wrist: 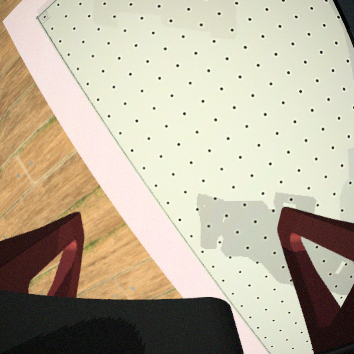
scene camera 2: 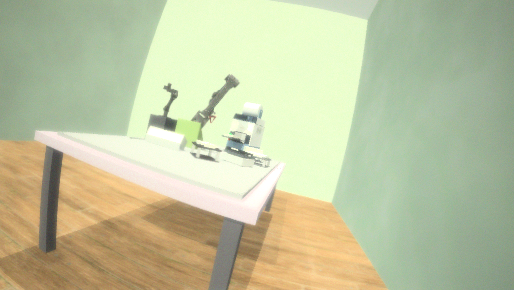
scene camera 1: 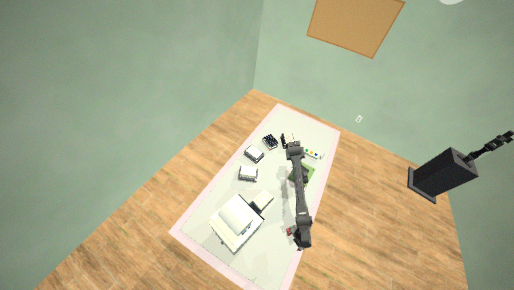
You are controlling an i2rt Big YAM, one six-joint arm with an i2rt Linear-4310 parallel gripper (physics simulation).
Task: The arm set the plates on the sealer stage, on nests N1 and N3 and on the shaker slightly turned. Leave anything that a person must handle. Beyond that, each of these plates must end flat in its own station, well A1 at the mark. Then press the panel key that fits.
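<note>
My gripper (scene camera 1: 294,240) (scene camera 2: 212,118) (wrist: 183,222) is open and empty, high over the table's near end, beyond the white sealer (scene camera 1: 231,220) (scene camera 2: 256,131). A pale plate (scene camera 1: 263,199) lies on the sealer's stage. One white-topped plate (scene camera 1: 248,171) and another white-topped plate (scene camera 1: 254,152) sit on separate stations along the left side. A pale plate (scene camera 1: 289,137) at the far end is partly hidden by the arm. Station labels, the A1 marks and small tilts are too small to tell. The key panel (scene camera 1: 312,153) (scene camera 2: 166,138) shows green, yellow and blue keys in scene camera 1.
A dark-topped piece (scene camera 1: 270,141) stands between the far plate and the left-side plates. A green block (scene camera 1: 309,173) (scene camera 2: 189,131) stands by the arm's base. The arm (scene camera 1: 300,192) stretches along the table's right side. A dark pedestal (scene camera 1: 442,172) with another arm stands off the table.
</note>
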